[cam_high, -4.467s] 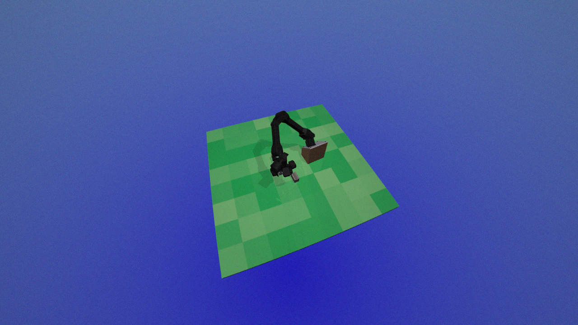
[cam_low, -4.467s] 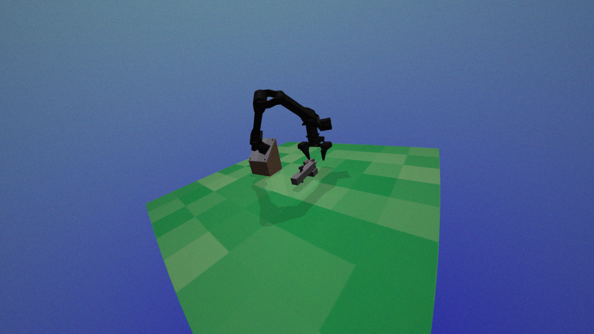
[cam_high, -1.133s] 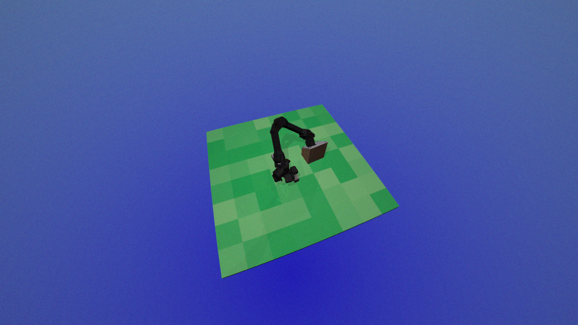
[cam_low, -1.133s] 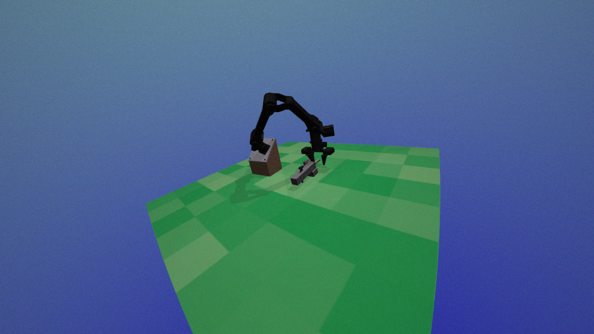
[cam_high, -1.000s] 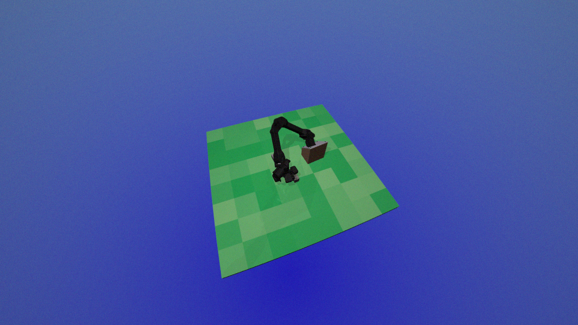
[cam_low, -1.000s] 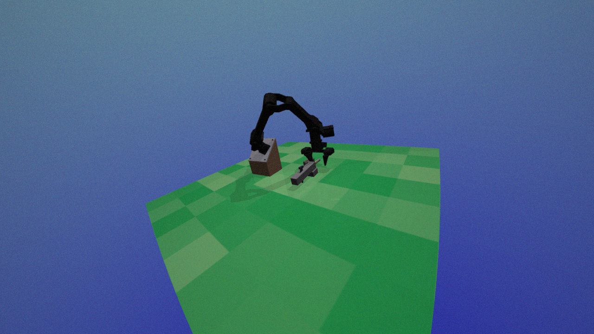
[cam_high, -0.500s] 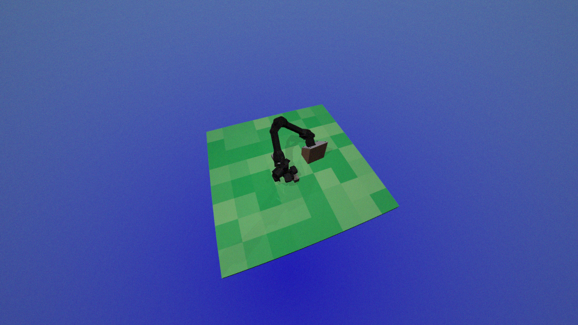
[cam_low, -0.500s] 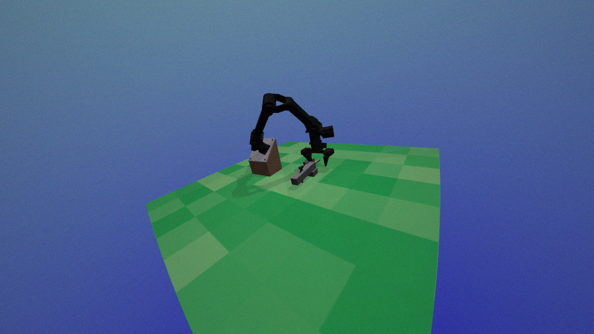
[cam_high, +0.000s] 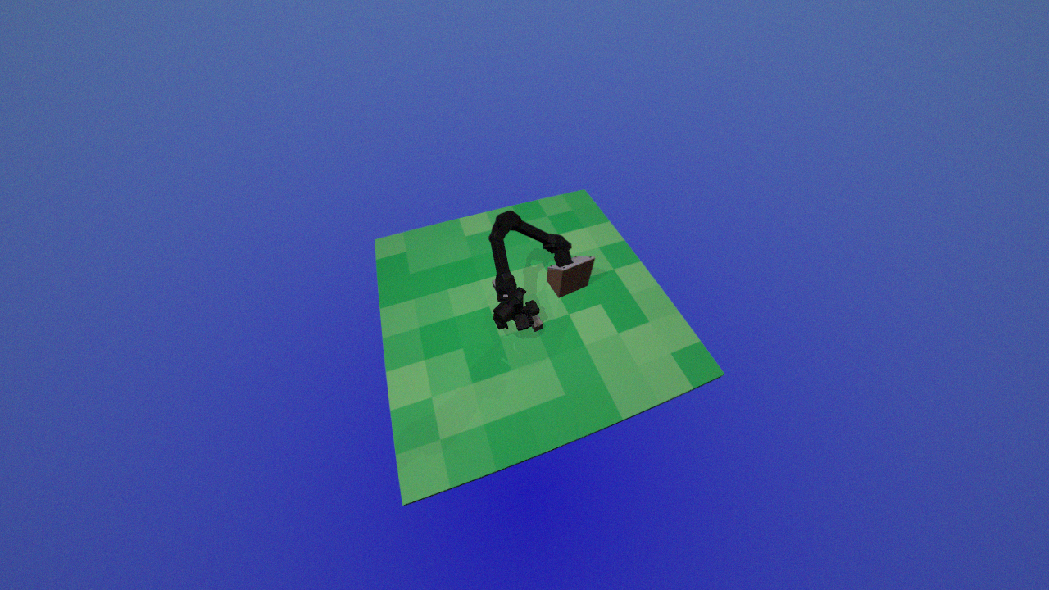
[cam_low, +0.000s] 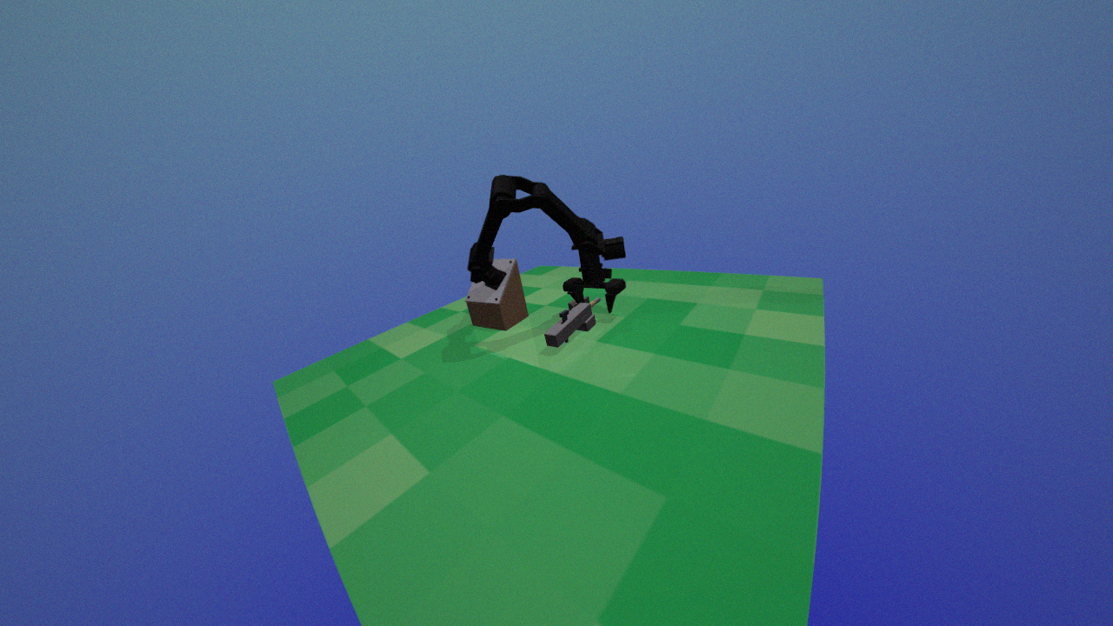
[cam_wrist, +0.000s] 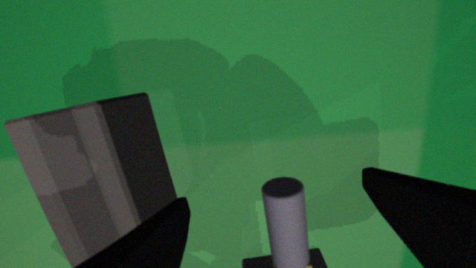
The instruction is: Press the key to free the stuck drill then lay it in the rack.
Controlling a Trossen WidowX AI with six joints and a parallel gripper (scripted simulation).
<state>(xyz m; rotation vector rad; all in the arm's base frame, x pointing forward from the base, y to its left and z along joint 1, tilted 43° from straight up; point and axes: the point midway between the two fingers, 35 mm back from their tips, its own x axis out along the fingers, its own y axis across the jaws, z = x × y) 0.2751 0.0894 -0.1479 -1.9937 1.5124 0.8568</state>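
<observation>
Now: gripper tip 4 cm to the left of the drill, 3 cm below it and 1 cm short of it. The rest, counted from my gripper tip: dark part 16 cm to the right, 4 cm above, 3 cm ahead; then rack 8 cm behind, 1 cm to the left.
</observation>
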